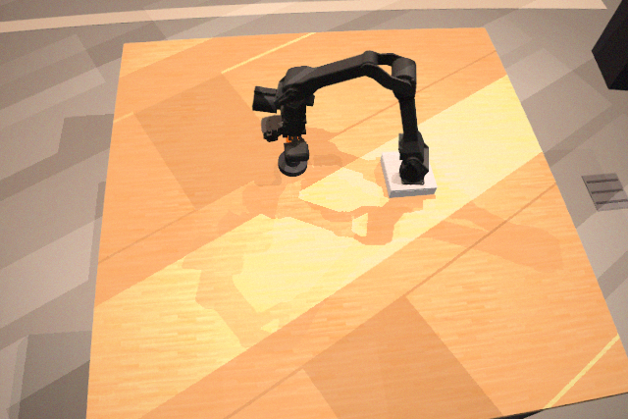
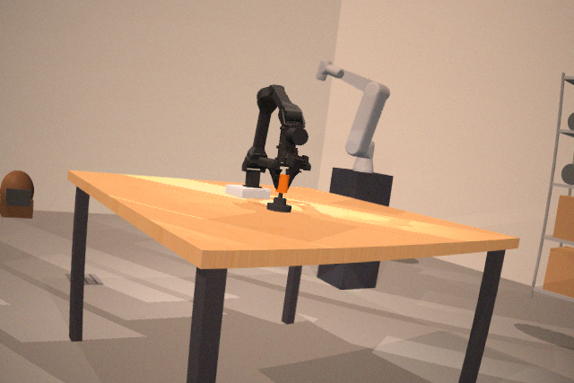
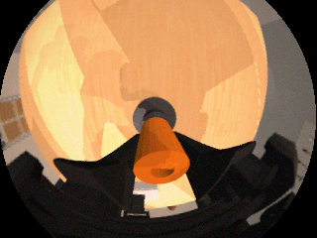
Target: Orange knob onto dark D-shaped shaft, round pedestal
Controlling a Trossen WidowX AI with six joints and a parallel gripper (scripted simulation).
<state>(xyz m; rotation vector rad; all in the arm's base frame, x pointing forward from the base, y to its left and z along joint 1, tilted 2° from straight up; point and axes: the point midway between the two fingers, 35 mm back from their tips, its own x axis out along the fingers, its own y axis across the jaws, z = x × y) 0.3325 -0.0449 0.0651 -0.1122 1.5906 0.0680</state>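
The orange knob is 20 mm above my gripper tip. Round my gripper tip: round pedestal: 40 mm below.
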